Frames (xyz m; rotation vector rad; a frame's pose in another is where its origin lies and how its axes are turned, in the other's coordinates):
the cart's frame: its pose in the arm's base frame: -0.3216 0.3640 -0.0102 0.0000 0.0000 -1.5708
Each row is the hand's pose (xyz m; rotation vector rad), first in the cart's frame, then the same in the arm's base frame.
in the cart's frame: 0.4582 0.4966 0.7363 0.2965 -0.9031 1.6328
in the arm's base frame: 0.1750 -0.0942 0.7261 -0.3794 -0.7504 0.1666
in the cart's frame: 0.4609 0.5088 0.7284 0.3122 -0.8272 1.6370
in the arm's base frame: 0.1872 -0.0969 0.7182 -0.3224 -0.7132 0.1566
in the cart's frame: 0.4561 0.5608 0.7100 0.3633 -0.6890 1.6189
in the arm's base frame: 0.2392 -0.0921 0.6998 -0.2047 -0.6615 0.1183
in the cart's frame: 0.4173 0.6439 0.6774 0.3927 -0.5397 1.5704
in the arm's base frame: 0.3223 -0.0533 0.6672 -0.0932 -0.5910 0.0513
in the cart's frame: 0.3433 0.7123 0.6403 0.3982 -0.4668 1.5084
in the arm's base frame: 0.3907 0.0207 0.6301 -0.0439 -0.5534 -0.0184
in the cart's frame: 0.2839 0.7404 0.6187 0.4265 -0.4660 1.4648
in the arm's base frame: 0.4188 0.0801 0.6085 -0.0254 -0.5742 -0.0592
